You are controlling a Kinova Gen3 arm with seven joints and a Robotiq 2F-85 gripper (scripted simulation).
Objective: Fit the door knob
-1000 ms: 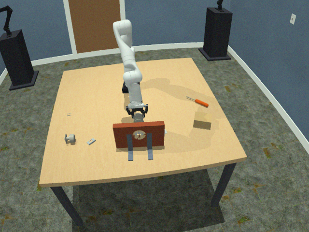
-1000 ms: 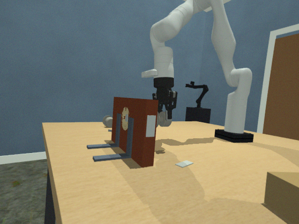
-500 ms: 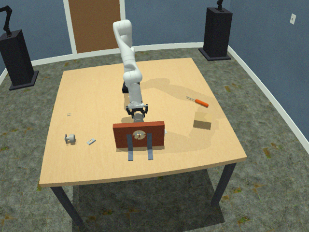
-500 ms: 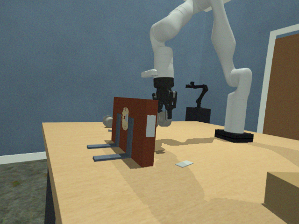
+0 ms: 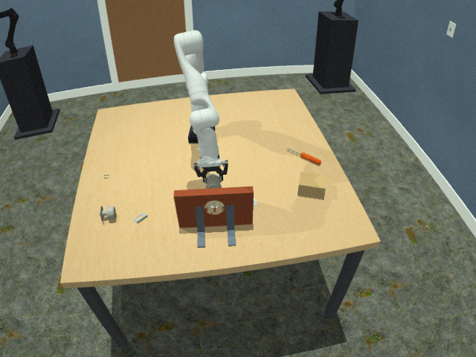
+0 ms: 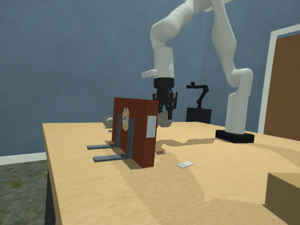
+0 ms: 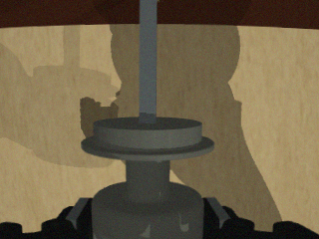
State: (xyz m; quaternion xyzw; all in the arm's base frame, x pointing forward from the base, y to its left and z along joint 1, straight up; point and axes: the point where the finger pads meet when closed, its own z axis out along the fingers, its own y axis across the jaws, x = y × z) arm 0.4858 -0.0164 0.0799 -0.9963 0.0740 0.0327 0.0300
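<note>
Right now my hand is 40 mm short of the door knob and 10 mm above it. The rest, counted from my hand: tan box 40 mm ahead, 440 mm to the left, 90 mm below; wooden slab 130 mm ahead, 20 mm to the right, 20 mm below.
</note>
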